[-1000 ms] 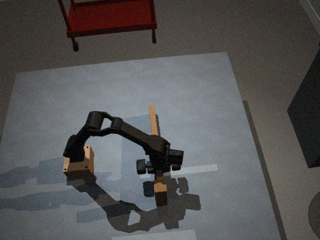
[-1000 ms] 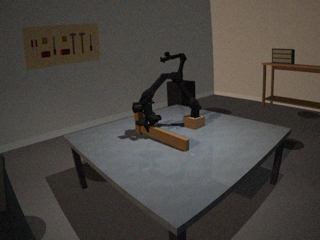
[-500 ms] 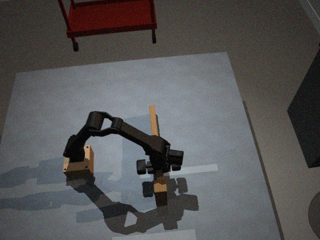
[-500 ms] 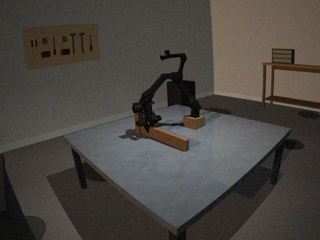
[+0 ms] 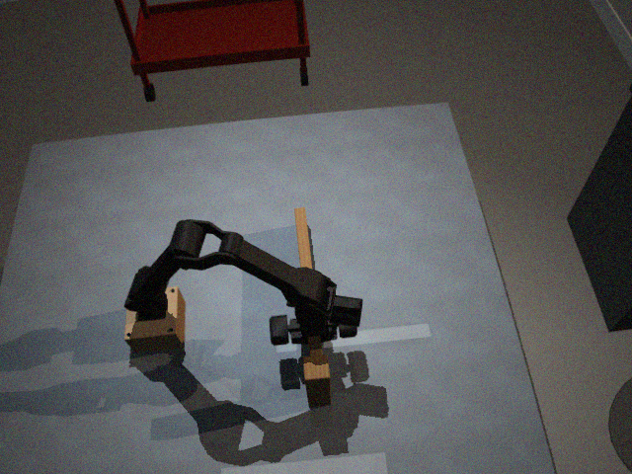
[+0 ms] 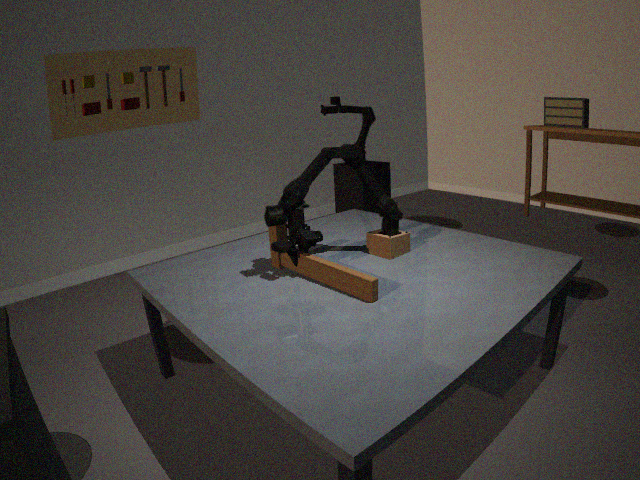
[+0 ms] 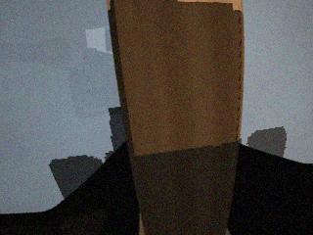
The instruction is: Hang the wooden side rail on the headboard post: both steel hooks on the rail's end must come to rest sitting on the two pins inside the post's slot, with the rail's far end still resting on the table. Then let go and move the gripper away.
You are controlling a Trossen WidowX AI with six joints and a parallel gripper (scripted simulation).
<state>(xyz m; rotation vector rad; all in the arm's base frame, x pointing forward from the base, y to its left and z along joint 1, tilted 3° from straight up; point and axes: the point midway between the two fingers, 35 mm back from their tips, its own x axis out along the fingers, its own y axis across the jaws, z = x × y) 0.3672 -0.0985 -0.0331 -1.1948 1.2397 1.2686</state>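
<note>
Now: the headboard post 12 cm to the right of my gripper tip and 5 cm above it.
</note>
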